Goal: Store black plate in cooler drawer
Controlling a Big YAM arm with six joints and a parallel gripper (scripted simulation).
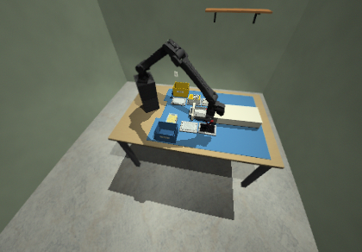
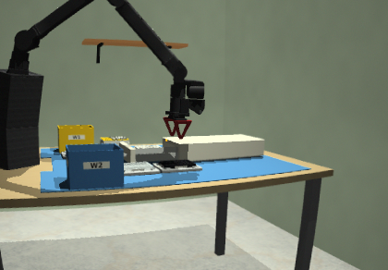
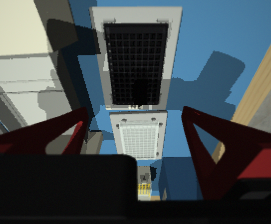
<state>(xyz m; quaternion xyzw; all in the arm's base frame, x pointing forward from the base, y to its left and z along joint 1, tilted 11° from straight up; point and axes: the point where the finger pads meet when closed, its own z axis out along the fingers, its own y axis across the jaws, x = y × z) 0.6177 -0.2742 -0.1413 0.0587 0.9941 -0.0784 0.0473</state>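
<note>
Now: the black plate 11 cm below my hand. Round my hand: work nest N2: 12 cm below; white plate: 17 cm behind, 1 cm to the left, 11 cm below; drawer: 2 cm behind, 18 cm to the left, 11 cm below.
</note>
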